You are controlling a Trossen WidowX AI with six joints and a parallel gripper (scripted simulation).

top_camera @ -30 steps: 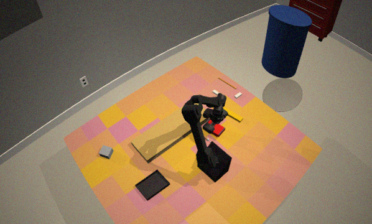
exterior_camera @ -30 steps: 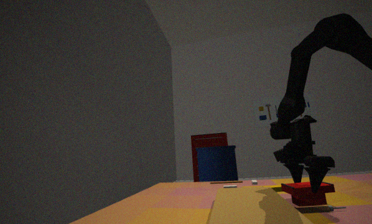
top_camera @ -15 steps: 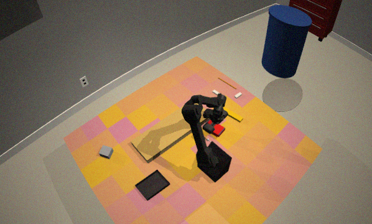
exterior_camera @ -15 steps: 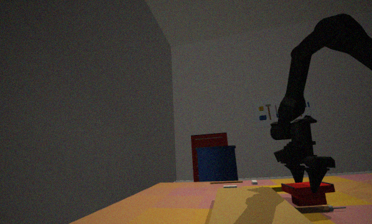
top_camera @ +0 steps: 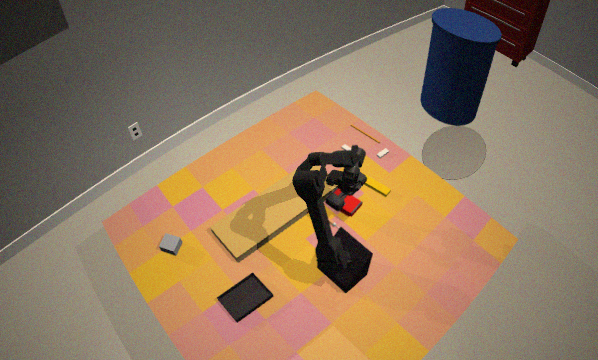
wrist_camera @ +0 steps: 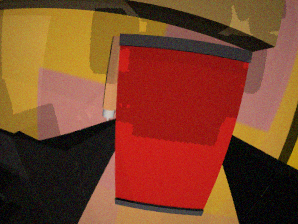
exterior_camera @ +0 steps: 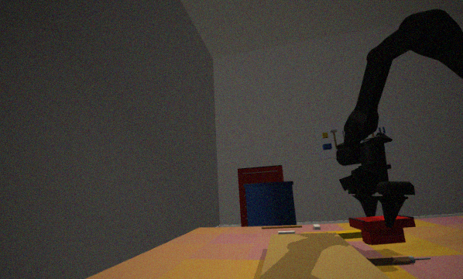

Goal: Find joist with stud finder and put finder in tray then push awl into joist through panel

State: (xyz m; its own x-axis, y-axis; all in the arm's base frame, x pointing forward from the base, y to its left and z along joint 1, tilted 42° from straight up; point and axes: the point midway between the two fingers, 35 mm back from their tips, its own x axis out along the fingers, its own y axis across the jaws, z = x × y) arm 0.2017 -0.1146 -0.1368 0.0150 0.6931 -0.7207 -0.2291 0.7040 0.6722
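My gripper tip is now 2 cm past the awl, 7 cm to the right of it and 6 cm above it. From my gripper tip the other things lie so: thin stick: 27 cm ahead, 38 cm to the right, 6 cm below; yellow bar: 3 cm ahead, 19 cm to the right, 6 cm below; red stud finder: 1 cm ahead, 3 cm below.
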